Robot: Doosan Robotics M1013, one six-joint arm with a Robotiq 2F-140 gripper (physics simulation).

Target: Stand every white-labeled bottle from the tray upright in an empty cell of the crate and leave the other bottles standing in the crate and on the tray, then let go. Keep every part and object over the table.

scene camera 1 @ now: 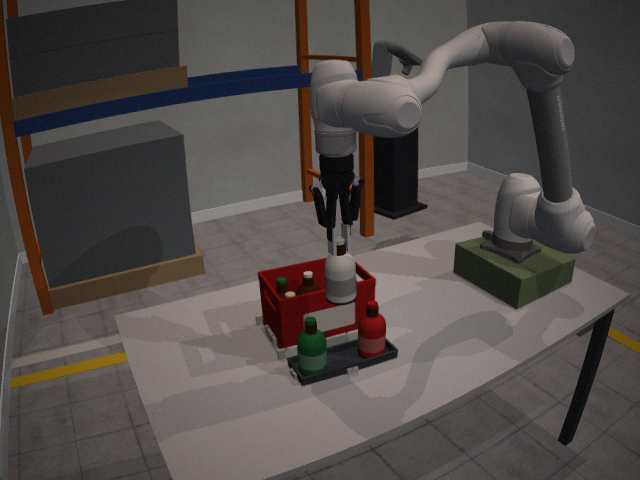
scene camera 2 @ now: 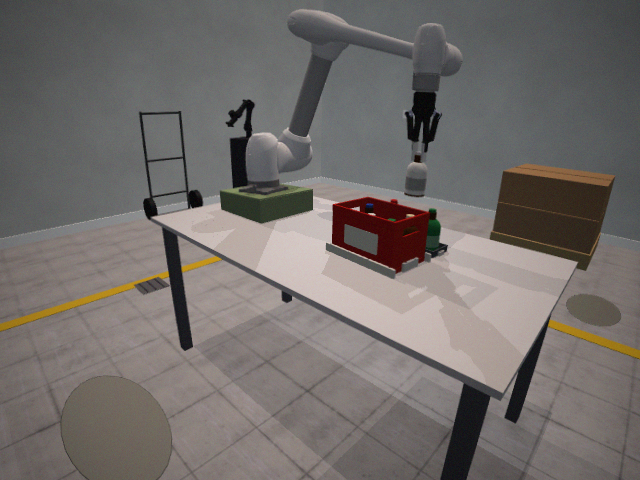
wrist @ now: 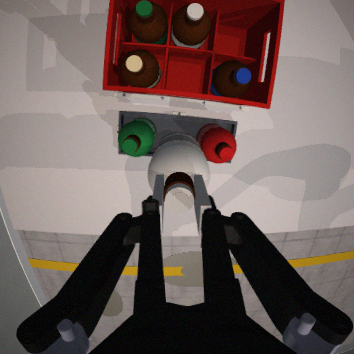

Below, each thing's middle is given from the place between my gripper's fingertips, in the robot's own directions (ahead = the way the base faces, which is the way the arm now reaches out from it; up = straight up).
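Counting from my hand, the green bottle [scene camera 1: 311, 343] is 24 cm below it, 8 cm ahead of it and 2 cm to the right of it. There's a blue-capped bottle [wrist: 231, 78] that's 24 cm below my hand, 13 cm behind it and 11 cm to the right of it. The cream-capped bottle [wrist: 139, 68] is 24 cm below my hand too, 15 cm to the right of it and 4 cm ahead of it. And the red bottle [scene camera 1: 372, 326] sits 24 cm below my hand, 9 cm behind it and 2 cm to the left of it.
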